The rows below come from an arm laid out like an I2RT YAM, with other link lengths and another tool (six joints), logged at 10 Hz.
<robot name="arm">
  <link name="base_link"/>
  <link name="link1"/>
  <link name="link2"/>
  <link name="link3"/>
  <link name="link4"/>
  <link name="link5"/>
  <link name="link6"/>
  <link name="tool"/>
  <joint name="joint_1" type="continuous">
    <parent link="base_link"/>
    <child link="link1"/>
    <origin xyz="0 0 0.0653" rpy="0 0 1.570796"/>
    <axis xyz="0 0 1"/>
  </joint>
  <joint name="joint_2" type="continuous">
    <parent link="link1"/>
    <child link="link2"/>
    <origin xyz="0.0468 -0.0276 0.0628" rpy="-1.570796 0 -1.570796"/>
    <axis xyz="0 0 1"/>
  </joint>
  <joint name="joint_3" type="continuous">
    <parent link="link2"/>
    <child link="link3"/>
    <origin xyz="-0.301 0 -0.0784" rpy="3.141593 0 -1.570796"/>
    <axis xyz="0 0 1"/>
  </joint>
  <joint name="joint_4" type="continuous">
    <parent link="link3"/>
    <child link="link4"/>
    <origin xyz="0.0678 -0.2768 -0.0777"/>
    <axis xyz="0 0 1"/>
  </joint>
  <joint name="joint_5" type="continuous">
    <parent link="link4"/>
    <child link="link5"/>
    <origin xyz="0.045 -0.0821 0.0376" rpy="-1.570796 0 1.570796"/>
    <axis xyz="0 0 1"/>
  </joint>
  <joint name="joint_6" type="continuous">
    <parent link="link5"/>
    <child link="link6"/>
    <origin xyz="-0.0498 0 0.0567" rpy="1.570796 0 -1.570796"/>
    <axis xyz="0 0 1"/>
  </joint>
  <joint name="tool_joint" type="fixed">
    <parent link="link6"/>
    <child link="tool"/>
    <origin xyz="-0.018 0.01 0.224" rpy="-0.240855 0 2.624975"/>
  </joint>
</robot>
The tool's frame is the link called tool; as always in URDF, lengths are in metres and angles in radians. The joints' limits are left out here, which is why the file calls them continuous.
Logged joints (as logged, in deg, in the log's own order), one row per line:
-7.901, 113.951, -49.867, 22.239, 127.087, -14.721
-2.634, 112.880, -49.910, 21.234, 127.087, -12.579
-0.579, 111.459, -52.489, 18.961, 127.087, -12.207
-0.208, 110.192, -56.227, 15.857, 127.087, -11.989
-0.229, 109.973, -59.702, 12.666, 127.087, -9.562
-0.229, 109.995, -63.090, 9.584, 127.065, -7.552
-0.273, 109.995, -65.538, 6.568, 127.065, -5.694
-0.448, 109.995, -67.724, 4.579, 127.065, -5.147
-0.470, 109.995, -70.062, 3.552, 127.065, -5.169
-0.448, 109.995, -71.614, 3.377, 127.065, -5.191
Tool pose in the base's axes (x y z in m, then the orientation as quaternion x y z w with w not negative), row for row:
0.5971, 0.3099, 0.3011, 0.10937, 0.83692, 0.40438, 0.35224
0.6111, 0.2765, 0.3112, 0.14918, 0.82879, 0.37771, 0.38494
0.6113, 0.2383, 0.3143, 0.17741, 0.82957, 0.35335, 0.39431
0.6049, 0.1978, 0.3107, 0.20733, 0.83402, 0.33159, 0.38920
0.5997, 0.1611, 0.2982, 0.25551, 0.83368, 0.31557, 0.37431
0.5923, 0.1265, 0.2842, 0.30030, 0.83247, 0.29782, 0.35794
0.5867, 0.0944, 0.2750, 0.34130, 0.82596, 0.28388, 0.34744
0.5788, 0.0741, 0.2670, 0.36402, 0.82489, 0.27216, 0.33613
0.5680, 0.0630, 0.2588, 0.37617, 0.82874, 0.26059, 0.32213
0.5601, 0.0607, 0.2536, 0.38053, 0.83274, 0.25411, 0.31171
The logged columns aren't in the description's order. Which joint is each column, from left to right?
Columns, left to right: joint_5, joint_2, joint_4, joint_1, joint_3, joint_6.
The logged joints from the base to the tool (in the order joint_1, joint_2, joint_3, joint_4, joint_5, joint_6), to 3 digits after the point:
22.239, 113.951, 127.087, -49.867, -7.901, -14.721
21.234, 112.880, 127.087, -49.910, -2.634, -12.579
18.961, 111.459, 127.087, -52.489, -0.579, -12.207
15.857, 110.192, 127.087, -56.227, -0.208, -11.989
12.666, 109.973, 127.087, -59.702, -0.229, -9.562
9.584, 109.995, 127.065, -63.090, -0.229, -7.552
6.568, 109.995, 127.065, -65.538, -0.273, -5.694
4.579, 109.995, 127.065, -67.724, -0.448, -5.147
3.552, 109.995, 127.065, -70.062, -0.470, -5.169
3.377, 109.995, 127.065, -71.614, -0.448, -5.191

